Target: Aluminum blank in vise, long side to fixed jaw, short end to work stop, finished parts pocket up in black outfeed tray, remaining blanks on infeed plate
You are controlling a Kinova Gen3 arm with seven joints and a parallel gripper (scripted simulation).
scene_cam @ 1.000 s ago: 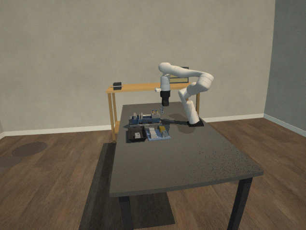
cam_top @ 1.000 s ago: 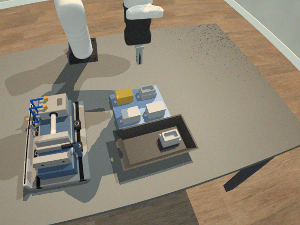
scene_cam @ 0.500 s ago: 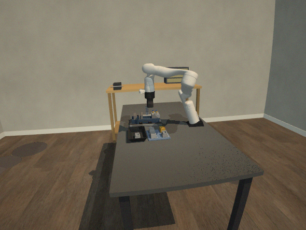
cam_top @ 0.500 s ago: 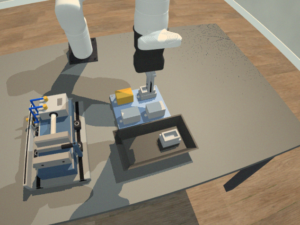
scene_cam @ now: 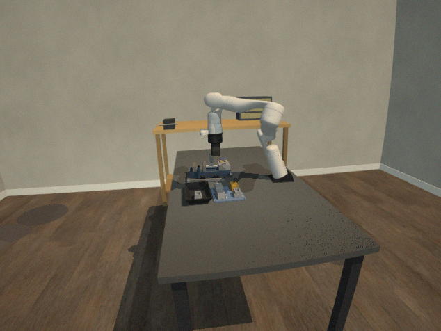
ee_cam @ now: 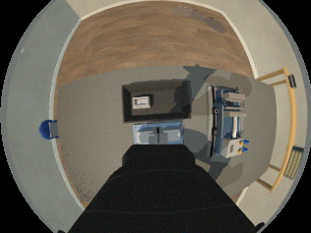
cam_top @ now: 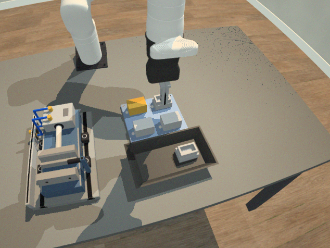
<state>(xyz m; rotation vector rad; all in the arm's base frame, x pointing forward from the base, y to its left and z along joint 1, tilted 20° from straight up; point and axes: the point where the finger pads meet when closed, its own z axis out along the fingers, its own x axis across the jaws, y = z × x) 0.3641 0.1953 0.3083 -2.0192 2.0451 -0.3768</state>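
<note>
The plain gray blank lies 170 mm below my hand, 50 mm to the right of it and 40 mm behind it. From my hand the other things lie so: yellow brass blank 170 mm below, 130 mm behind, 50 mm to the right; then vise 300 mm to the right, 150 mm below.
</note>
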